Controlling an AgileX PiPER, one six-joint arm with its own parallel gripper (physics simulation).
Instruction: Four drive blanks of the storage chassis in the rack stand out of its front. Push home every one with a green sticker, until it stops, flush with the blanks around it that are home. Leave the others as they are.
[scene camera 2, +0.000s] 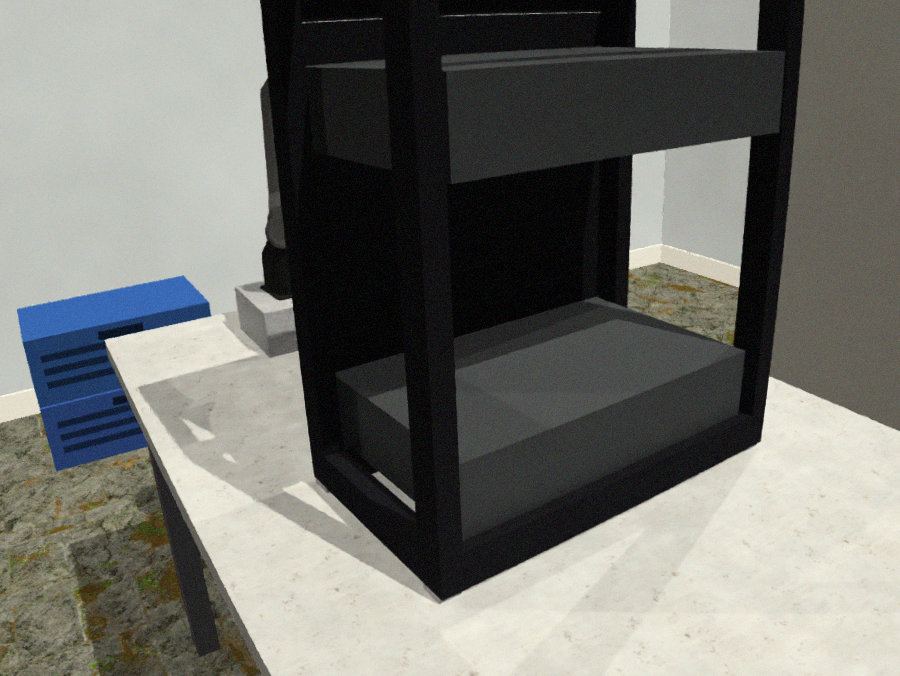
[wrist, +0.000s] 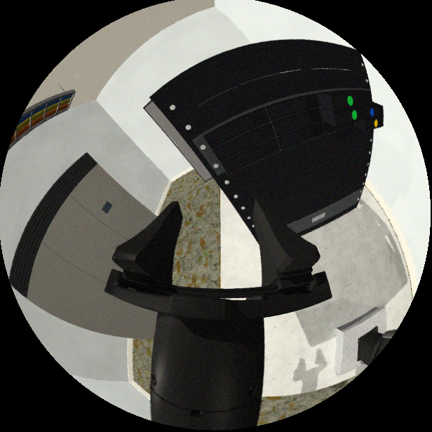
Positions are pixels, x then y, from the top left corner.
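I can see my gripper in the wrist view (216, 207), while scene camera 2 does not show it, hidden as it is by a black rack. The rack itself is visible to me in scene camera 2 (456, 191), and it appears in the wrist view (301, 140) too.
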